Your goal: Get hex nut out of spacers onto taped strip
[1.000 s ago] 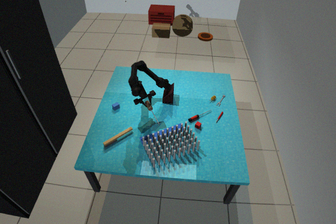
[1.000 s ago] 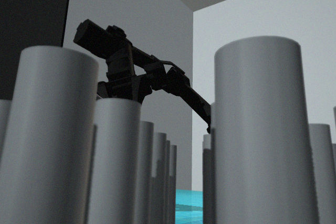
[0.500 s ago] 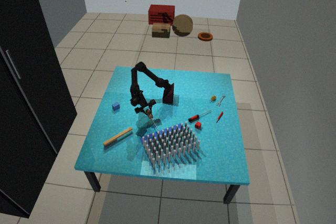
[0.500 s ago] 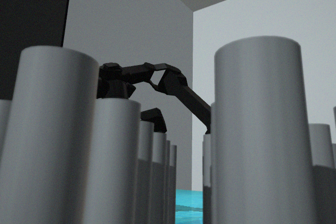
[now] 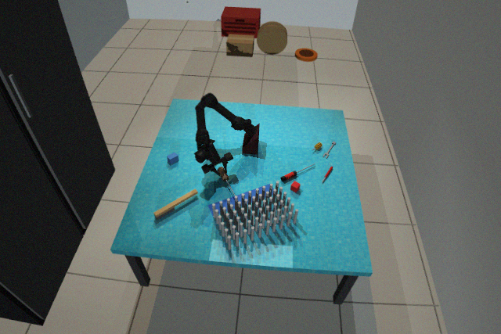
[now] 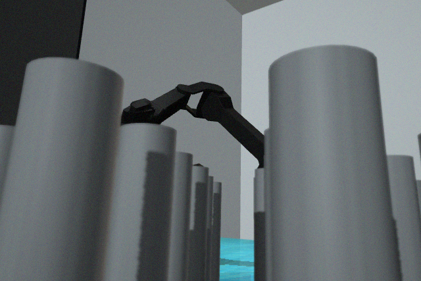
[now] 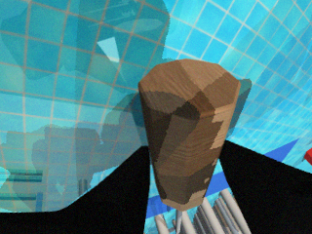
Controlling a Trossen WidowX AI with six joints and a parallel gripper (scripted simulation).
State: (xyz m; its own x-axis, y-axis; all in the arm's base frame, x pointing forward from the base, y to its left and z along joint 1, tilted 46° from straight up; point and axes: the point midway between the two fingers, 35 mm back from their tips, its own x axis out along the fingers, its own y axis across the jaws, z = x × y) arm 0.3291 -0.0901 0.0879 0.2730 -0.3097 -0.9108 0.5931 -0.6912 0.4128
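My gripper tip is 14 cm to the right of the blue taped strip, 12 cm short of it and 4 cm above it. Also, from my gripper tip: red cube (42 cm to the left, 2 cm below, 1 cm behind); blue cube (35 cm to the right, 8 cm behind, 2 cm below); yellow object (53 cm to the left, 39 cm behind, 2 cm below).
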